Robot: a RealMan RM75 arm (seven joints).
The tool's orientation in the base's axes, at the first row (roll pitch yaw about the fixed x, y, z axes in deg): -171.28 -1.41 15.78
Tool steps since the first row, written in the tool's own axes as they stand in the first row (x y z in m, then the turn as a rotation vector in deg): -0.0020 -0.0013 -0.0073 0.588 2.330 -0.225; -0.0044 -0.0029 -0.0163 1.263 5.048 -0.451; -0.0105 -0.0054 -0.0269 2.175 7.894 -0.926; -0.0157 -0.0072 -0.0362 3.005 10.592 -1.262; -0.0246 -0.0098 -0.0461 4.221 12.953 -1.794; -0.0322 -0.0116 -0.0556 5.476 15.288 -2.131; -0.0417 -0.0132 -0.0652 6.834 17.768 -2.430; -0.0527 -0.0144 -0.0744 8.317 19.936 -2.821; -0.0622 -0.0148 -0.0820 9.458 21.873 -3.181; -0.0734 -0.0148 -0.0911 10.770 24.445 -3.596
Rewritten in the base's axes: -0.0021 -0.0004 0.0074 1.204 -2.088 -0.116; -0.0047 -0.0009 0.0164 2.598 -4.522 -0.288; -0.0111 -0.0018 0.0271 4.259 -7.051 -0.228; -0.0164 -0.0029 0.0365 5.799 -9.440 -0.284; -0.0255 -0.0044 0.0464 7.621 -11.434 -0.087; -0.0331 -0.0062 0.0559 9.470 -13.363 -0.077; -0.0425 -0.0087 0.0654 11.458 -15.395 -0.124; -0.0533 -0.0120 0.0744 13.482 -17.112 -0.029; -0.0624 -0.0154 0.0817 15.114 -18.697 0.061; -0.0730 -0.0198 0.0905 17.084 -20.847 0.113
